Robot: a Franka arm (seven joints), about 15 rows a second.
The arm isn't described. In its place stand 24 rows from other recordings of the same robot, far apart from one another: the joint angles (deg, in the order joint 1, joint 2, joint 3, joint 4, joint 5, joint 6, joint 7), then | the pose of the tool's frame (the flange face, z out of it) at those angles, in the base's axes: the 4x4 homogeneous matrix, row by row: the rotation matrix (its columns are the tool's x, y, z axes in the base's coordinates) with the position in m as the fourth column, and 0 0 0 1 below.
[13.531 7.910 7.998 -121.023 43.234 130.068 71.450] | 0.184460 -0.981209 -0.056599 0.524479; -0.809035 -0.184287 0.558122 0.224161; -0.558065 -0.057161 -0.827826 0.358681; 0 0 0 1
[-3.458 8.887 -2.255 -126.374 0.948 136.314 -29.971] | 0.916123 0.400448 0.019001 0.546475; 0.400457 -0.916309 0.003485 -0.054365; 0.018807 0.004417 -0.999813 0.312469; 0 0 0 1
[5.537 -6.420 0.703 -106.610 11.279 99.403 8.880] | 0.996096 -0.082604 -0.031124 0.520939; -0.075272 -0.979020 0.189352 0.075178; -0.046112 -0.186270 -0.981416 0.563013; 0 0 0 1
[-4.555 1.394 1.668 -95.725 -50.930 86.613 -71.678] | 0.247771 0.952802 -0.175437 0.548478; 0.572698 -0.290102 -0.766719 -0.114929; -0.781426 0.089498 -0.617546 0.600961; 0 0 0 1
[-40.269 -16.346 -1.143 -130.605 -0.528 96.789 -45.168] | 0.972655 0.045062 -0.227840 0.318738; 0.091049 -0.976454 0.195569 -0.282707; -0.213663 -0.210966 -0.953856 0.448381; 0 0 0 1
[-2.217 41.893 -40.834 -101.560 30.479 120.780 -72.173] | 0.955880 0.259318 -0.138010 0.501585; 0.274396 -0.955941 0.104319 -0.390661; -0.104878 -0.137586 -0.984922 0.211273; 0 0 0 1
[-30.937 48.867 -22.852 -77.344 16.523 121.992 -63.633] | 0.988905 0.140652 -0.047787 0.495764; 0.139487 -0.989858 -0.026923 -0.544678; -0.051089 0.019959 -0.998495 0.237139; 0 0 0 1
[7.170 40.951 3.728 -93.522 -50.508 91.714 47.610] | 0.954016 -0.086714 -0.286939 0.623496; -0.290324 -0.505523 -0.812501 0.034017; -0.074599 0.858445 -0.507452 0.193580; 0 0 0 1
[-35.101 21.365 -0.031 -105.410 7.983 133.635 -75.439] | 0.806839 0.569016 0.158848 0.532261; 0.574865 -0.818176 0.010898 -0.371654; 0.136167 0.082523 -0.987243 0.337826; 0 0 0 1
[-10.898 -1.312 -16.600 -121.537 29.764 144.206 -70.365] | 0.778948 0.333800 0.530865 0.504987; 0.360005 -0.931191 0.057278 -0.268710; 0.513456 0.146497 -0.845519 0.465209; 0 0 0 1
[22.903 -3.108 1.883 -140.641 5.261 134.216 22.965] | 0.996372 -0.035513 -0.077340 0.423483; -0.032906 -0.998855 0.034721 0.197036; -0.078484 -0.032050 -0.996400 0.313560; 0 0 0 1
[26.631 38.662 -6.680 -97.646 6.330 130.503 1.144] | 0.958226 0.270749 -0.092186 0.620938; 0.269713 -0.962648 -0.023759 0.235462; -0.095175 -0.002097 -0.995458 0.194667; 0 0 0 1
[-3.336 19.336 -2.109 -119.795 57.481 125.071 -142.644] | -0.156850 0.981867 0.106463 0.568807; 0.737111 0.044638 0.674295 -0.022660; 0.657316 0.184239 -0.730747 0.253229; 0 0 0 1
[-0.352 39.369 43.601 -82.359 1.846 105.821 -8.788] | 0.687432 0.622908 -0.373394 0.567918; 0.724835 -0.620526 0.299268 0.395203; -0.045284 -0.476376 -0.878075 0.368002; 0 0 0 1
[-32.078 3.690 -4.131 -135.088 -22.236 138.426 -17.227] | 0.991768 -0.023690 -0.125834 0.406595; -0.051746 -0.973065 -0.224646 -0.300194; -0.117123 0.229308 -0.966281 0.301379; 0 0 0 1
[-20.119 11.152 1.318 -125.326 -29.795 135.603 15.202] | 0.977256 -0.202868 -0.061773 0.522324; -0.211678 -0.915613 -0.341827 -0.184204; 0.012786 0.347129 -0.937730 0.298208; 0 0 0 1
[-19.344 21.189 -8.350 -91.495 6.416 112.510 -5.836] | 0.915213 -0.402152 0.025658 0.597025; -0.402928 -0.914172 0.044025 -0.292615; 0.005751 -0.050631 -0.998701 0.420831; 0 0 0 1
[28.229 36.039 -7.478 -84.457 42.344 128.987 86.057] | 0.049199 -0.996887 0.061602 0.670748; -0.853155 -0.009876 0.521564 0.293452; -0.519332 -0.078216 -0.850986 0.331155; 0 0 0 1
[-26.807 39.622 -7.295 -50.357 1.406 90.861 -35.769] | 0.998152 0.059148 -0.013941 0.631650; 0.058246 -0.996612 -0.058066 -0.382005; -0.017328 0.057146 -0.998215 0.503007; 0 0 0 1
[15.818 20.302 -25.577 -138.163 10.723 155.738 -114.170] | -0.104524 0.994334 -0.019378 0.482615; 0.992105 0.102892 -0.071704 -0.101056; -0.069304 -0.026719 -0.997238 0.181084; 0 0 0 1
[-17.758 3.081 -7.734 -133.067 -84.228 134.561 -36.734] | 0.271021 0.958748 0.085733 0.462556; 0.550932 -0.081468 -0.830564 -0.236480; -0.789317 0.272334 -0.550285 0.324342; 0 0 0 1
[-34.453 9.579 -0.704 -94.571 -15.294 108.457 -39.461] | 0.984170 0.159607 -0.077040 0.498347; 0.135408 -0.957635 -0.254166 -0.374145; -0.114343 0.239711 -0.964087 0.519476; 0 0 0 1
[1.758 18.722 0.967 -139.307 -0.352 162.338 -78.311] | 0.150496 0.985766 0.074937 0.494944; 0.988441 -0.151440 0.007041 0.024258; 0.018289 0.073011 -0.997163 0.180493; 0 0 0 1
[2.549 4.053 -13.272 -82.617 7.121 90.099 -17.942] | 0.987778 0.133665 0.080179 0.570182; 0.125946 -0.987512 0.094647 -0.088975; 0.091828 -0.083392 -0.992277 0.647153; 0 0 0 1
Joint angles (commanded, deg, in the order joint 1, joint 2, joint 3, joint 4, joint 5, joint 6, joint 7), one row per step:
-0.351 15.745 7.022 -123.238 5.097 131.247 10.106
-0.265 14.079 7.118 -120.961 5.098 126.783 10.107
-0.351 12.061 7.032 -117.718 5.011 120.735 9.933
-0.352 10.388 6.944 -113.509 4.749 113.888 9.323
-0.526 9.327 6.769 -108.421 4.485 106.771 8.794
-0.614 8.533 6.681 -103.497 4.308 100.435 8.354
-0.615 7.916 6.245 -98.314 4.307 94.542 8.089
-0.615 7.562 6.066 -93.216 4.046 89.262 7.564
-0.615 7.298 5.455 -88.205 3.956 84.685 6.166
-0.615 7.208 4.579 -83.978 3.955 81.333 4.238
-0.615 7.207 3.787 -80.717 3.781 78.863 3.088
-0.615 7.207 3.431 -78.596 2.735 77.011 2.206
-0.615 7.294 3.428 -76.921 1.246 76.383 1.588
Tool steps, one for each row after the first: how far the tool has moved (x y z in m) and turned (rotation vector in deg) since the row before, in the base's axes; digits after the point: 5 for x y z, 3 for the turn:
0.00578 0.00286 0.02616 0.058 0.513 0.517
0.00640 -0.00032 0.03540 -0.028 0.751 0.531
0.00620 0.00038 0.03952 -0.079 0.875 1.196
0.00623 -0.00241 0.04121 -0.092 0.887 0.839
0.00330 -0.00114 0.03927 -0.036 0.555 0.795
0.00180 -0.00370 0.04063 0.060 0.063 0.256
-0.00044 -0.00203 0.03825 -0.098 -0.244 0.772
-0.00185 -0.00610 0.03733 0.193 -0.805 1.084
-0.00223 -0.00847 0.03047 0.323 -1.097 1.243
-0.00264 -0.00796 0.02268 -0.032 -0.882 0.503
-0.00294 -0.00569 0.01418 -0.940 -0.375 0.562
-0.00059 -0.00339 0.01128 -1.342 -1.052 0.492

